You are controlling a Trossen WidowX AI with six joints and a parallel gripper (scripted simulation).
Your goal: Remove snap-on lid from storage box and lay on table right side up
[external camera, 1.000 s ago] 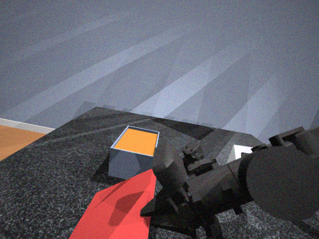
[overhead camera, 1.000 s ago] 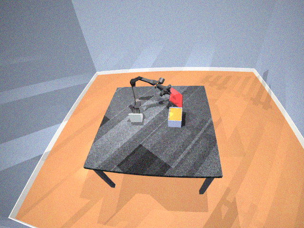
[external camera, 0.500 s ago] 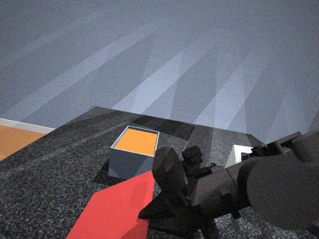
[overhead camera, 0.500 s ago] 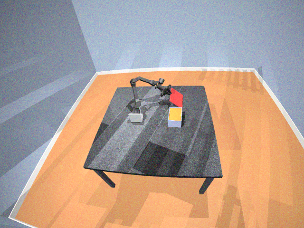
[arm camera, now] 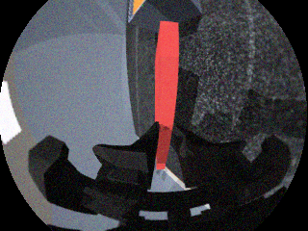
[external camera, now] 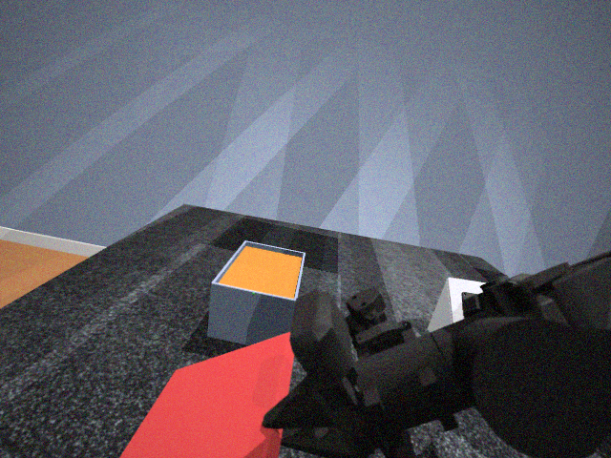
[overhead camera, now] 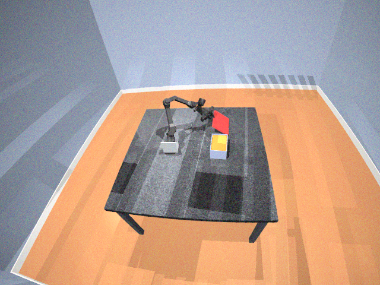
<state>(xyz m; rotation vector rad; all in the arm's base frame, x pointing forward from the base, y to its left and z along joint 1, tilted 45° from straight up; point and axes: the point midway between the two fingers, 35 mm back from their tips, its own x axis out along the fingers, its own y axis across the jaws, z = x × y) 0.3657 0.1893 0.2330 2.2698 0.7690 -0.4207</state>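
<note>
The red lid is 70 mm ahead of my gripper tip, 40 mm below it and 10 mm to the right of it. Also, from my gripper tip: grey-blue storage box: 320 mm to the right, 50 mm below, 40 mm ahead.
</note>
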